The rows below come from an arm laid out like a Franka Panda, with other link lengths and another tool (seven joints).
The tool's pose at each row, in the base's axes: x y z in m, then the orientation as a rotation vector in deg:
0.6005, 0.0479, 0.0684, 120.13, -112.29, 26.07
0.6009, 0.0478, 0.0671, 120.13, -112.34, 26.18
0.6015, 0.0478, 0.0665, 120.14, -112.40, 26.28
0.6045, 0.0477, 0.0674, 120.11, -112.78, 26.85
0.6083, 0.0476, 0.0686, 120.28, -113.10, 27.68
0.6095, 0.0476, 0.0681, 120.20, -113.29, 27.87
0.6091, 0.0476, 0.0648, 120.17, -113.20, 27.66
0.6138, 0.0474, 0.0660, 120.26, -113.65, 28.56
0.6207, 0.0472, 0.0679, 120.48, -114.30, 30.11
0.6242, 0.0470, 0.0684, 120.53, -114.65, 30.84
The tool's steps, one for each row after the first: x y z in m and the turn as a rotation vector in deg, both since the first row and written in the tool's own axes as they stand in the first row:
-0.0004, -0.0003, 0.0013, 0.08, 0.02, 0.04
-0.0006, -0.0009, 0.0019, 0.16, 0.02, 0.08
0.0000, -0.0039, 0.0013, 0.59, 0.07, 0.37
0.0008, -0.0078, 0.0004, 1.27, 0.14, 0.59
0.0007, -0.0089, 0.0010, 1.39, 0.16, 0.75
-0.0006, -0.0084, 0.0040, 1.23, 0.14, 0.68
0.0003, -0.0131, 0.0033, 1.94, 0.21, 1.01
0.0016, -0.0201, 0.0020, 3.16, 0.34, 1.47
0.0021, -0.0235, 0.0019, 3.73, 0.40, 1.73

